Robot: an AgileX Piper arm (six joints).
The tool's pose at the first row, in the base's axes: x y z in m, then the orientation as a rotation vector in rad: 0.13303, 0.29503, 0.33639, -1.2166, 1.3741, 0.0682
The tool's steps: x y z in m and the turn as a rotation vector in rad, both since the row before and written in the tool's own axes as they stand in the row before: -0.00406, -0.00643, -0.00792, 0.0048, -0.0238, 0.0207; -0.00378, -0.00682, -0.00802, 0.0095, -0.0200, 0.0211; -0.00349, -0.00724, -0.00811, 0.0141, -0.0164, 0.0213; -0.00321, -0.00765, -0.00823, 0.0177, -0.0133, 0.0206; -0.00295, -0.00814, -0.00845, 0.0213, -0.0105, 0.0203; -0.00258, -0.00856, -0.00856, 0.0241, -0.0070, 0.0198; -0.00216, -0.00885, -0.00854, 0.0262, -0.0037, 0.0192; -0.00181, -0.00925, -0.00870, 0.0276, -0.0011, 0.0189; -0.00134, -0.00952, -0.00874, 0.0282, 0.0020, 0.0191
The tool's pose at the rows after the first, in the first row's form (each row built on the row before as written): 0.13063, 0.28923, 0.34540, -1.1942, 1.3655, 0.0936; 0.12854, 0.28273, 0.35426, -1.1682, 1.3598, 0.1136; 0.12675, 0.27554, 0.36295, -1.1389, 1.3568, 0.1284; 0.12517, 0.26768, 0.37145, -1.1077, 1.3557, 0.1384; 0.12373, 0.25906, 0.37982, -1.0743, 1.3565, 0.1441; 0.12244, 0.24976, 0.38788, -1.0396, 1.3597, 0.1456; 0.12127, 0.23993, 0.39550, -1.0042, 1.3652, 0.1436; 0.12008, 0.22946, 0.40281, -0.9683, 1.3725, 0.1391; 0.11888, 0.21846, 0.40962, -0.9323, 1.3824, 0.1329
